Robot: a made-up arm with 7 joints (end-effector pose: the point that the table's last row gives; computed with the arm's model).
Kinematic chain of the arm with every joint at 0, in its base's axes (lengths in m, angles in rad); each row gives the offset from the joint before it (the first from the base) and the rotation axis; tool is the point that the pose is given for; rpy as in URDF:
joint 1: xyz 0 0 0.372 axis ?
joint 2: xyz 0 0 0 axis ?
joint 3: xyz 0 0 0.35 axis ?
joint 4: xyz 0.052 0 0 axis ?
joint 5: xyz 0.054 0 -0.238 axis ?
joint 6: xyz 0 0 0 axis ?
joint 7: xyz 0.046 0 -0.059 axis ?
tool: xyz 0 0 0 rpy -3.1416 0 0
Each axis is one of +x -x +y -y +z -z.
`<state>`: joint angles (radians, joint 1 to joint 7).
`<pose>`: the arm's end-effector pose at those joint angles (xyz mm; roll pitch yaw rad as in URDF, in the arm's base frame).
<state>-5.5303 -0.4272 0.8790 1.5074 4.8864 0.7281 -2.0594</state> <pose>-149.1 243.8 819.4 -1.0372 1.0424 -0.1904</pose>
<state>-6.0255 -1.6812 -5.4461 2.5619 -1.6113 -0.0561 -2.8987</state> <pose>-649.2 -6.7 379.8 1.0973 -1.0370 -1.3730</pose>
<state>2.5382 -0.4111 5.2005 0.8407 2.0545 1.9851 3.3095</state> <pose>64.9 242.1 675.2 0.5631 -0.2472 -1.0449</pose>
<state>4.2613 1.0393 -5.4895 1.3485 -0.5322 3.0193 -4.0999</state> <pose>-26.4 -394.6 374.7 0.8960 -0.1216 -2.2223</pose>
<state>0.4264 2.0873 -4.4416 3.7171 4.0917 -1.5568 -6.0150</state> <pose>442.5 113.6 149.0 0.5442 -0.7411 -3.1245</pose>
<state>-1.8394 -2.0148 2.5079 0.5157 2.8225 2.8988 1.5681</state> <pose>157.3 87.2 84.0 1.8290 0.2477 -3.1094</pose>
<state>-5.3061 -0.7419 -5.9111 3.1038 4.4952 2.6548 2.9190</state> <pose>-150.9 -340.3 795.5 2.4402 0.6228 2.5027</pose>
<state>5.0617 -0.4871 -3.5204 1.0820 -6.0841 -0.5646 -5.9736</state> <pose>-17.2 454.8 521.7 -2.5635 -1.1338 0.7753</pose>
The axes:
joint 1: +z
joint 2: +y
joint 3: +z
joint 4: -y
joint 5: -z
joint 6: +y
joint 7: -z

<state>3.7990 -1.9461 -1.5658 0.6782 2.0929 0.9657 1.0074</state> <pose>-64.8 324.8 336.4 0.5842 -0.4940 -1.9949</pose>
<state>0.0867 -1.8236 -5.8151 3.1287 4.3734 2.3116 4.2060</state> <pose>-558.7 -122.4 236.3 0.9914 -1.0915 1.3197</pose>
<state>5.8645 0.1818 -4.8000 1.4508 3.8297 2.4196 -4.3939</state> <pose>250.9 197.7 785.1 -0.8618 -0.6404 2.8193</pose>
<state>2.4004 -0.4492 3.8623 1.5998 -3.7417 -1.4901 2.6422</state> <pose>347.3 -131.3 603.3 2.9975 0.3371 0.5544</pose>
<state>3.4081 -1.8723 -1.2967 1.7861 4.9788 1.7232 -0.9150</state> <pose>332.7 420.2 262.8 -2.7908 -0.5191 2.4766</pose>
